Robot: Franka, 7 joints.
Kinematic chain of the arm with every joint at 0, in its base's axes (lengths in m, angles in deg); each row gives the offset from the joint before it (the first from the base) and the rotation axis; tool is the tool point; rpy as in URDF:
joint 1: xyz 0 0 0.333 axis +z
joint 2: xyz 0 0 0 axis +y
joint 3: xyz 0 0 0.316 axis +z
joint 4: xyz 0.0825 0 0 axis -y
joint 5: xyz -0.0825 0 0.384 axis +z
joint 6: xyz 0 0 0 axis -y
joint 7: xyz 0.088 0 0 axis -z
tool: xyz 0 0 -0.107 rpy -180 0 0
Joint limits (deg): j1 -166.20..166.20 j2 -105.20..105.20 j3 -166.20..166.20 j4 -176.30..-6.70 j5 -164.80..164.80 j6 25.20..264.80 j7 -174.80..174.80
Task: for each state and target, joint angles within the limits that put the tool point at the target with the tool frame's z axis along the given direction. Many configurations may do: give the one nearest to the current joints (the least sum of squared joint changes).
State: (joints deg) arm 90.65 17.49 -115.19 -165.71 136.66 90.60 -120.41
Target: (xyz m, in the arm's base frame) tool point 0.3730 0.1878 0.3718 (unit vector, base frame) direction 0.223 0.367 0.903
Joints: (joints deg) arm 117.15 -17.05 -102.23 -155.84 135.70 51.48 -120.41
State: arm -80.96 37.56 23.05 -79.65 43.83 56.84 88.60
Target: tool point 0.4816 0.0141 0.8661 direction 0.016 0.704 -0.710
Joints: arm -43.15 14.39 47.25 -43.46 38.86 63.32 88.60
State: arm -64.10 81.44 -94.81 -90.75 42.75 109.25 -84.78
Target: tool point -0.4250 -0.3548 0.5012 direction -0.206 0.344 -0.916
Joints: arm -64.62 67.01 -108.00 -105.53 41.76 91.43 -84.78
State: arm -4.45 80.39 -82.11 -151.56 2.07 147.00 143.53
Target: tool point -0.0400 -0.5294 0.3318 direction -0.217 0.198 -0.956
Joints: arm -15.76 39.70 -84.15 -122.52 27.41 114.23 143.53
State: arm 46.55 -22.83 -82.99 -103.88 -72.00 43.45 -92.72
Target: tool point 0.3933 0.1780 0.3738 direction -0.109 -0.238 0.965
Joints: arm 82.84 30.31 -46.75 -136.75 -101.39 27.86 -92.72
